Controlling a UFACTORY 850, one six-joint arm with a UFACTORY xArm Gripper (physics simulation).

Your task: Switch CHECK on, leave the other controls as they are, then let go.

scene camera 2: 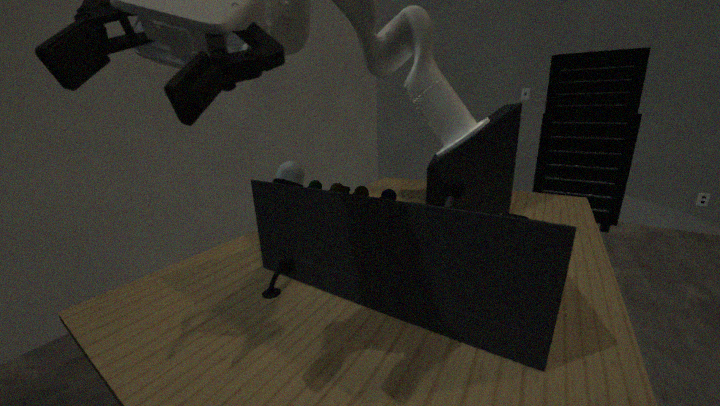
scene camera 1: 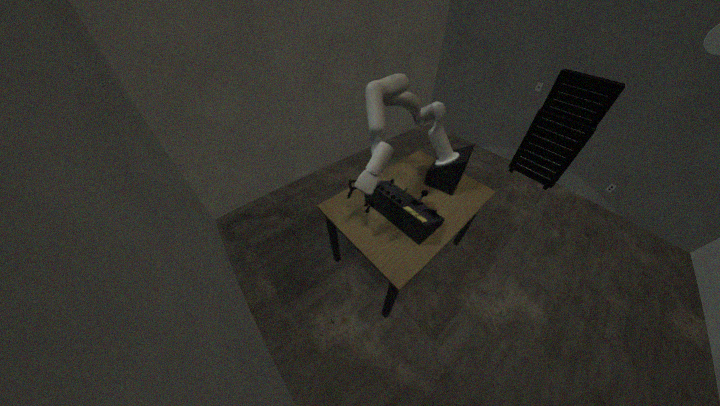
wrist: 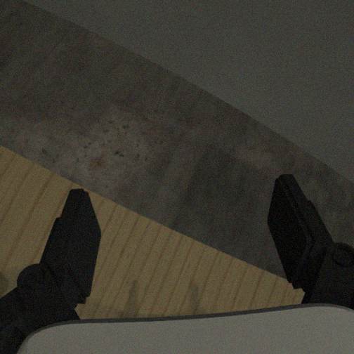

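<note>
A long black control box stands on the wooden table. Its top carries small round knobs or buttons, among them one near the middle, and a pale dome at one end. Yellow strips show on its top in scene camera 1. No lettering is readable, so I cannot tell which control is CHECK or how it is set. My gripper is open and empty, raised above the table beside the dome end of the box. The wrist view does not show the box.
A black lever sticks out low from the box's near side. A dark round knob stands out on its far side. The arm's black wedge-shaped base is behind the box. A black slatted rack stands by the wall.
</note>
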